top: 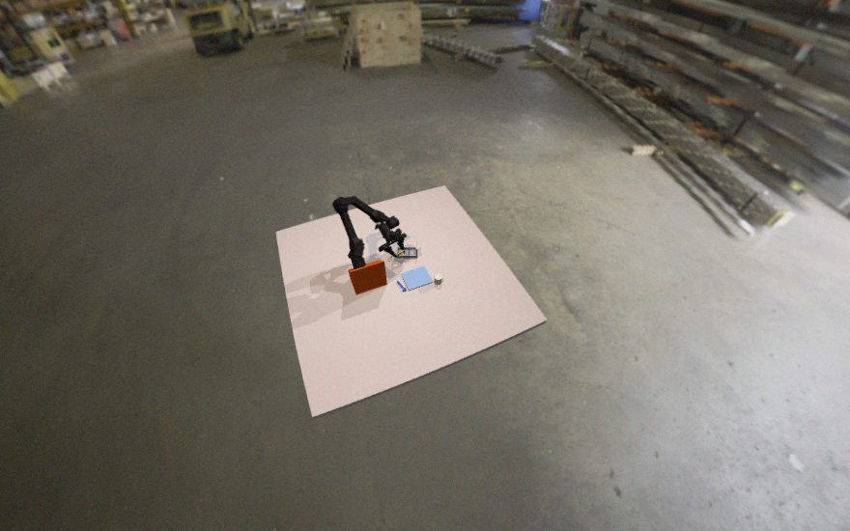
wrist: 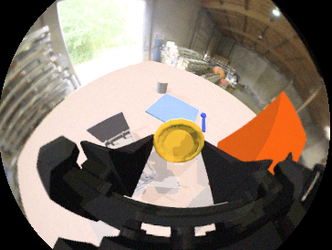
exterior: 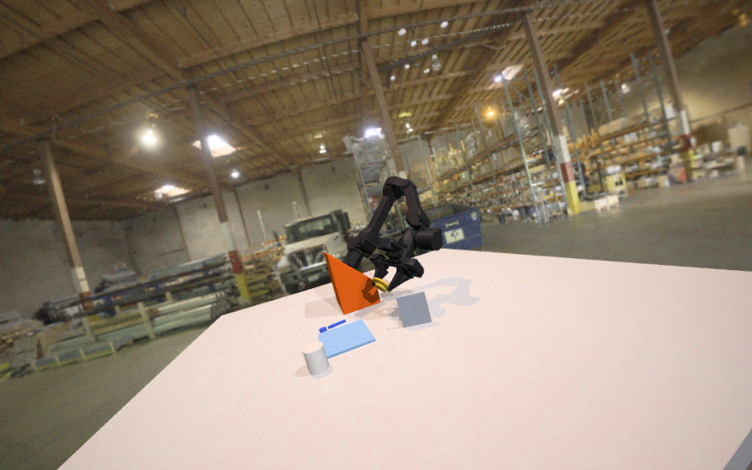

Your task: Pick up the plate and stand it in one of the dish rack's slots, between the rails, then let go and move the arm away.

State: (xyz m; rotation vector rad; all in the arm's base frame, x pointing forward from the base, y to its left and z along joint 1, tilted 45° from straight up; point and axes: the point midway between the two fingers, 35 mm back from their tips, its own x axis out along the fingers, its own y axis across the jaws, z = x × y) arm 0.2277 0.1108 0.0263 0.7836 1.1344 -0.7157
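Now: the grey dish rack 70 mm to the left of my gripper tip, 60 mm below it and 60 mm ahead of it. Round my gripper tip: yellow plate 10 mm to the left; light blue pad 130 mm to the right, 80 mm below, 60 mm ahead; blue utensil 170 mm to the right, 80 mm below, 30 mm behind.
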